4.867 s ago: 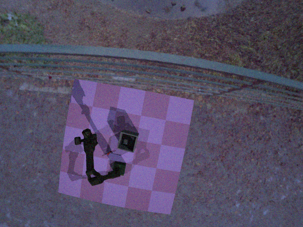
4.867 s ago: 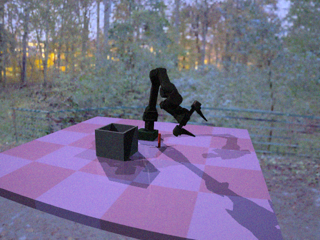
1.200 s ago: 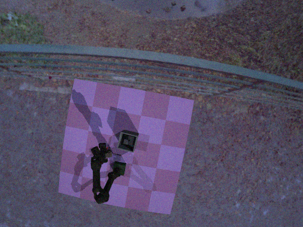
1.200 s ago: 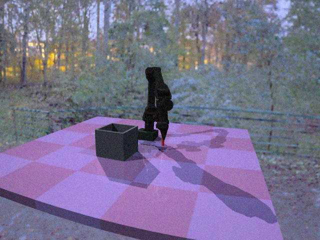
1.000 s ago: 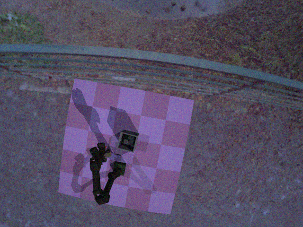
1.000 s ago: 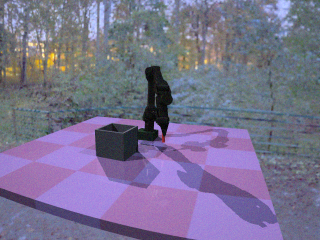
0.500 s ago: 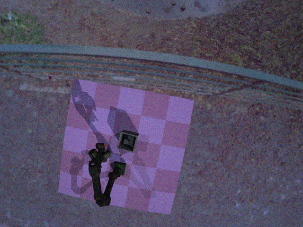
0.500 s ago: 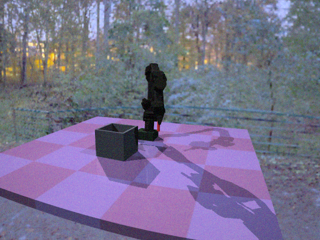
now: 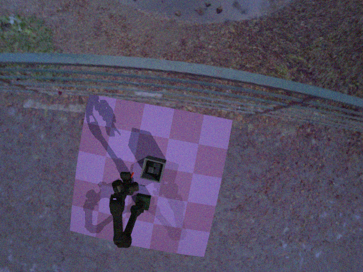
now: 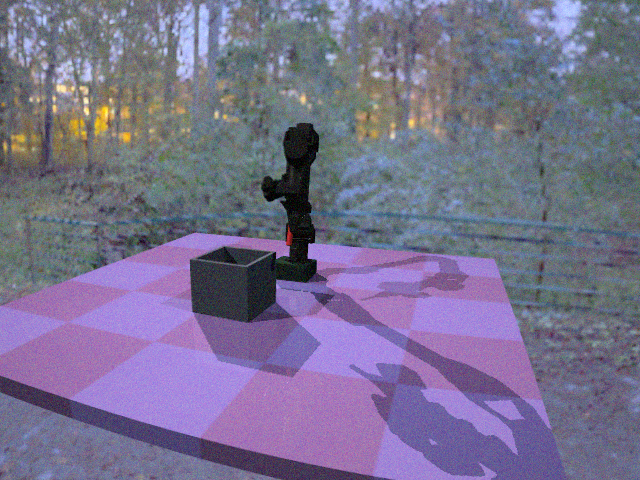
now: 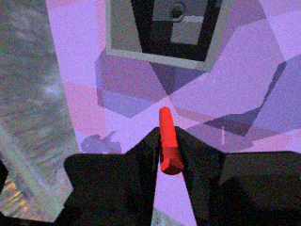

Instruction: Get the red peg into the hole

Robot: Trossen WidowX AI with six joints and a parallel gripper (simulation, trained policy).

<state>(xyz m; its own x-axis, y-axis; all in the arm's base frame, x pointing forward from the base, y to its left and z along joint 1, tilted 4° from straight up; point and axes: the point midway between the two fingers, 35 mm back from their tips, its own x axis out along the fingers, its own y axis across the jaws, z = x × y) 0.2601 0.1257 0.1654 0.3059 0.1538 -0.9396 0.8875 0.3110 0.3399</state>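
Right now the grey plate is 15 cm below my gripper tip, 12 cm to the right of it and 8 cm ahead of it. From my gripper tip the other things lie so: red peg: 1 cm to the right, 1 cm above.
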